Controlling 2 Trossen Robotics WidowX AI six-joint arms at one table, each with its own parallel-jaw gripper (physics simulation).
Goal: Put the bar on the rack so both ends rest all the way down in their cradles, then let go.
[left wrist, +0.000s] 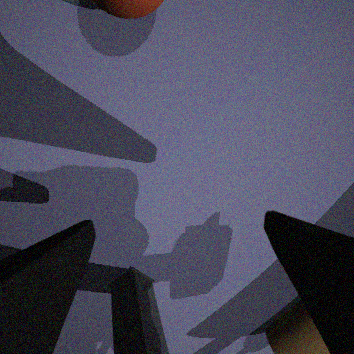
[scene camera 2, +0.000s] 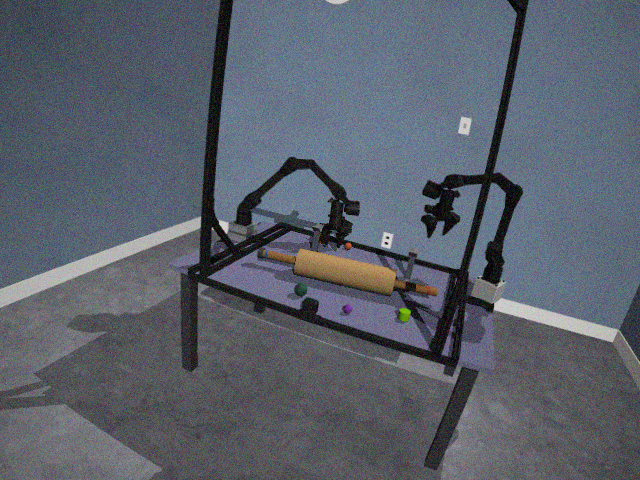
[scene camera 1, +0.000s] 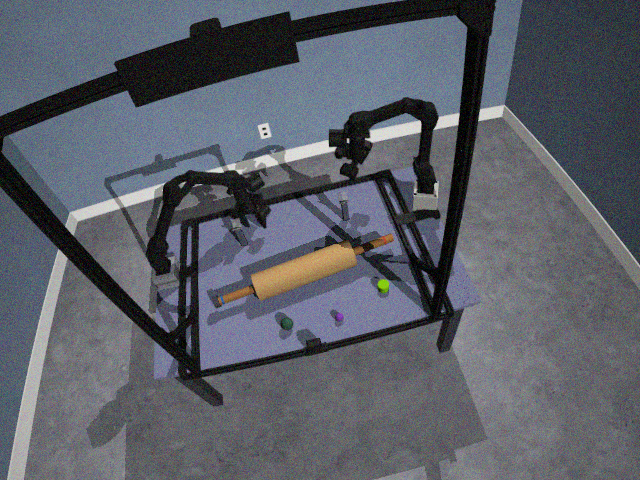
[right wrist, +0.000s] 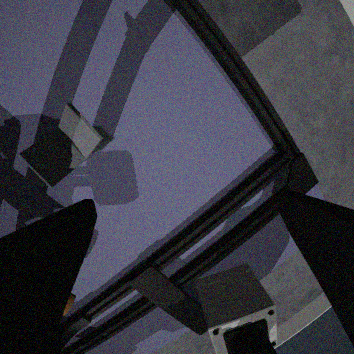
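Seen in the pictures: left gripper, between the fingertips: (left wrist: 180, 224) (scene camera 2: 332, 246) (scene camera 1: 257, 227); right gripper, between the fingertips: (scene camera 2: 435, 236) (right wrist: 188, 203); left arm's base, origin of its link: (scene camera 2: 243, 222) (scene camera 1: 163, 268); right arm's base, origin of its link: (scene camera 2: 491, 279) (scene camera 1: 426, 188) (right wrist: 246, 337).
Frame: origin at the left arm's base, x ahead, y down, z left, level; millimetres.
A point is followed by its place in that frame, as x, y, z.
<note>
The bar, a tan rolling pin (scene camera 1: 303, 271) {566, -16, -185} (scene camera 2: 345, 271) {577, 2, -197} (left wrist: 296, 332) {410, 36, -123} with brown handles, lies in front of the rack, off its cradles. One handle end (right wrist: 69, 304) {917, 14, -86} peeks past a finger in the right wrist view. The rack's two grey posts stand apart behind it: the left post (scene camera 1: 239, 233) {338, -3, 81} (scene camera 2: 315, 239) {338, 15, 82} (left wrist: 134, 312) {345, 43, 106} and the right post (scene camera 1: 344, 207) {777, -2, 86} (scene camera 2: 410, 265) {780, 16, 86} (right wrist: 80, 131) {781, -42, 117}. My left gripper (scene camera 1: 254, 224) {404, 48, 137} (scene camera 2: 331, 244) {404, 48, 137} (left wrist: 180, 224) {404, 48, 137} is open and empty, low beside the left post and behind the bar. My right gripper (scene camera 1: 349, 173) {852, -117, 152} (scene camera 2: 437, 234) {852, -117, 152} (right wrist: 188, 203) {852, -117, 152} is open and empty, high behind the right post.
A dark green ball (scene camera 1: 286, 323) {469, 34, -348} (scene camera 2: 300, 289) {473, 44, -359}, a purple ball (scene camera 1: 339, 316) {653, 48, -361} (scene camera 2: 347, 308) {653, 54, -368} and a lime cylinder (scene camera 1: 383, 286) {832, 47, -287} (scene camera 2: 404, 314) {836, 50, -297} are in front of the bar. An orange ball (scene camera 2: 347, 245) {452, 53, 221} (left wrist: 134, 7) {444, 54, 221} lies behind it. A black frame surrounds the table.
</note>
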